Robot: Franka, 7 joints.
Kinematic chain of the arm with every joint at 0, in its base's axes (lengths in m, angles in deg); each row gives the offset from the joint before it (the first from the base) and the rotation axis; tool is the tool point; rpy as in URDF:
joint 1: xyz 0 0 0.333 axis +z
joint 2: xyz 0 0 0 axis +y
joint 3: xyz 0 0 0.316 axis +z
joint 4: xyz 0.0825 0 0 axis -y
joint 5: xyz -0.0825 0 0.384 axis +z
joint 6: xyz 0 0 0 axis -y
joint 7: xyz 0.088 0 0 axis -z
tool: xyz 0 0 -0.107 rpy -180 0 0
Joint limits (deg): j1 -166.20..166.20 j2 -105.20..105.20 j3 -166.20..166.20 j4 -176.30..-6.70 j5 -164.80..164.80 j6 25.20..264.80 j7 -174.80..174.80
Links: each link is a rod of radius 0.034 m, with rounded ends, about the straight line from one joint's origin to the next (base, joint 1, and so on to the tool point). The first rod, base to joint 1, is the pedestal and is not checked.
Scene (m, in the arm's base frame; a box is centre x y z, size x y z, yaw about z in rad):
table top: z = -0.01
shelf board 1: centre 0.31 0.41 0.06 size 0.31 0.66 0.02 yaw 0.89
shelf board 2: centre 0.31 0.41 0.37 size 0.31 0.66 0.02 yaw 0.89
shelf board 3: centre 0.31 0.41 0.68 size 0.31 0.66 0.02 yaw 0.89
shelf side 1: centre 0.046 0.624 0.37 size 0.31 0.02 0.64 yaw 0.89
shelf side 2: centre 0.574 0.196 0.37 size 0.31 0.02 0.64 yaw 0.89
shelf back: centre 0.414 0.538 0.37 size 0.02 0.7 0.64 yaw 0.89
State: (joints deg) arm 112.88 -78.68 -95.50 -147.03 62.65 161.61 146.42
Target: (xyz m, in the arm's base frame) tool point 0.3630 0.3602 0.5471
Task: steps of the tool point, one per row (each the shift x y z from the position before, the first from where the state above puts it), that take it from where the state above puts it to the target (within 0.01 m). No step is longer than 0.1 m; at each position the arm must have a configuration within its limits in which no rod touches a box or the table.
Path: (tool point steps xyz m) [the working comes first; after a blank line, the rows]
Joints at the target: 134.37 -69.86 -65.06 -128.83 60.05 156.14 146.42
Straight joint move there: touches shelf board 2.

1: -0.0291 -0.0627 0.0058
2: -0.0405 -0.0489 -0.0001
3: -0.0478 -0.0333 -0.0057
4: 0.0079 0.0478 0.0825
5: -0.0199 0.0287 0.0865
6: -0.0410 0.0039 0.0793
7: -0.0525 -0.0211 0.0625
8: 0.0695 0.0424 0.0055
9: 0.0579 0.0582 -0.0030
10: 0.0416 0.0670 -0.0045
11: 0.0231 0.0696 0.0020

